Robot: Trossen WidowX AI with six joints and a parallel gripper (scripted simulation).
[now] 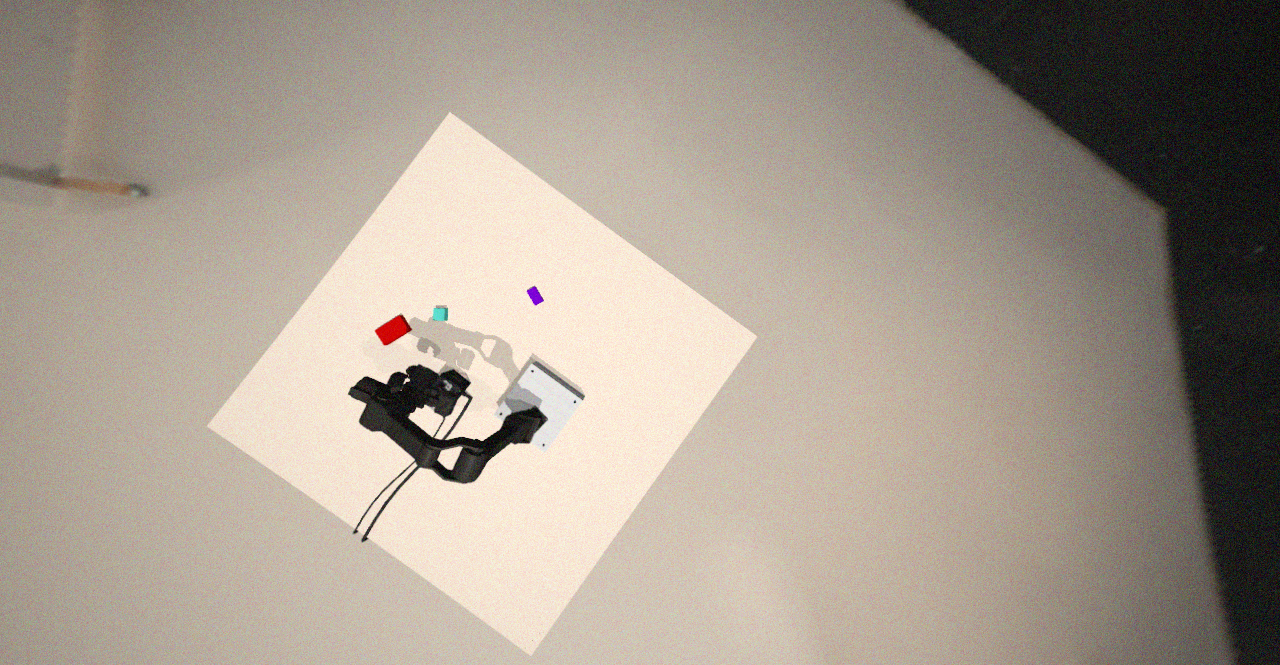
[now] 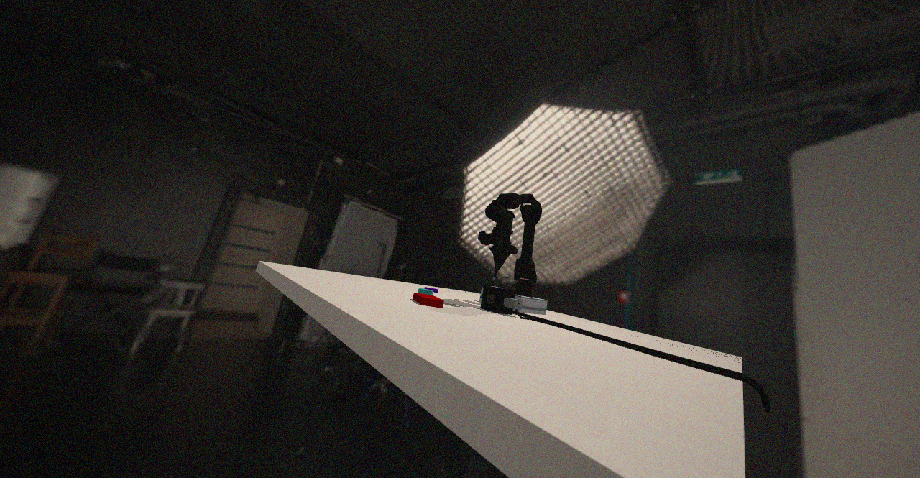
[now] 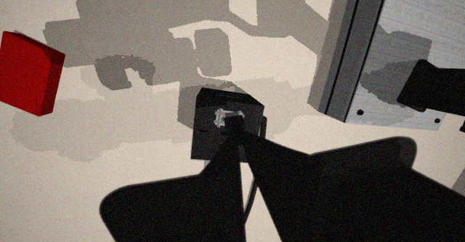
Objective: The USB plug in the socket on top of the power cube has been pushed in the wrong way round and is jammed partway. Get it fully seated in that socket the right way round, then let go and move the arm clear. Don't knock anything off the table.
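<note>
The USB plug lies 2 cm below my gripper tip. Round my gripper tip: red block (27 cm ahead, 4 cm to the left, 13 cm below); then teal block (20 cm ahead, 11 cm to the right, 12 cm below); then purple block (3 cm ahead, 38 cm to the right, 13 cm below).
</note>
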